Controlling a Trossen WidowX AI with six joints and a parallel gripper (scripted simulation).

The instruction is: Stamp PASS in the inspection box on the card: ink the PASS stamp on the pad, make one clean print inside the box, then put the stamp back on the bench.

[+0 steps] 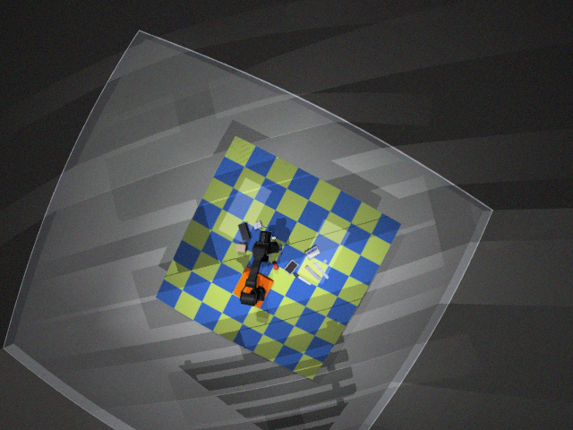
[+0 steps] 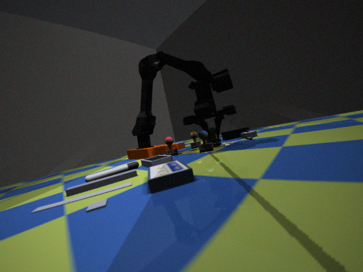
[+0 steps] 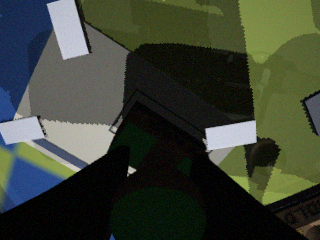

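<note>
Now: the green-knobbed stamp right at my gripper tip. From my gripper tip the other things lie so: blue-knobbed stamp: 80 mm to the right, 40 mm ahead; yellow-knobbed stamp: 90 mm behind, 20 mm to the right; white card: 30 mm below, 20 mm ahead, 10 mm to the left.
</note>
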